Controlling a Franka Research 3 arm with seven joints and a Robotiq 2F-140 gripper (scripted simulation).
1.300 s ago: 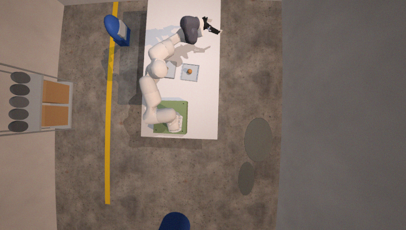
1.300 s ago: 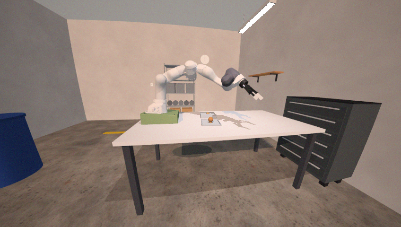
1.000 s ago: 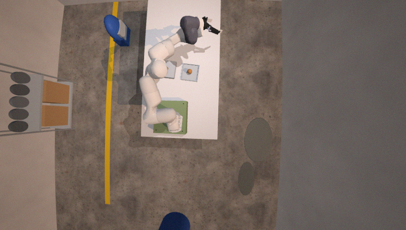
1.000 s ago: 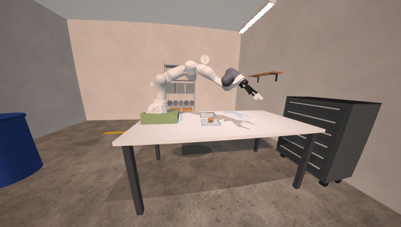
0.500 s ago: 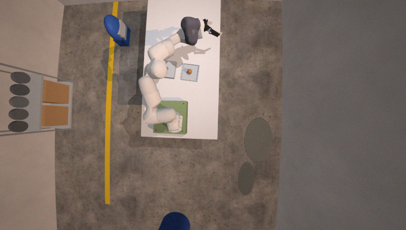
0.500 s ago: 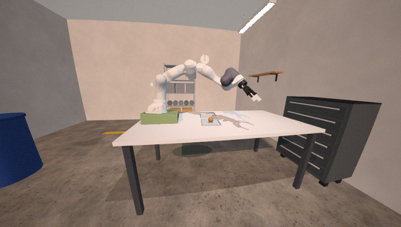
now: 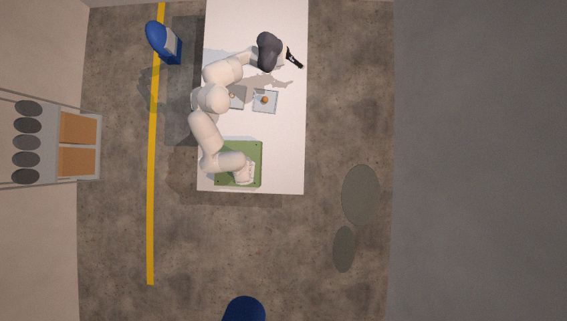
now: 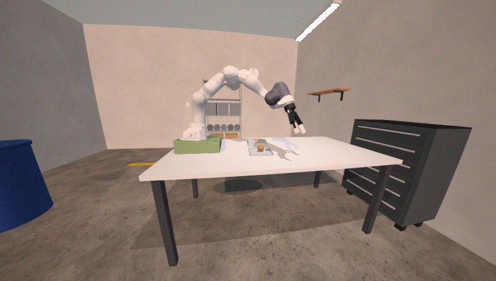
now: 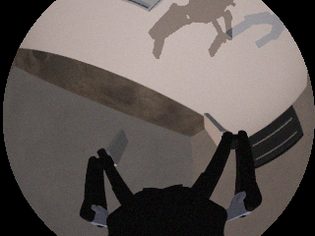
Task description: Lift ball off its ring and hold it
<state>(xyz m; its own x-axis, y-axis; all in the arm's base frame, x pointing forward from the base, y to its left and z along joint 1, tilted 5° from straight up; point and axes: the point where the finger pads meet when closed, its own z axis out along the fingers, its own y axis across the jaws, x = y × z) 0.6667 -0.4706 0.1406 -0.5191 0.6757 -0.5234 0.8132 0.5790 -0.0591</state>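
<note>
The orange ball is 18 cm behind my hand, 26 cm to the left of it and 17 cm below it. Also, from my hand: grey stand (12 cm behind, 51 cm to the left, 18 cm below); then tray (18 cm behind, 26 cm to the left, 21 cm below).
</note>
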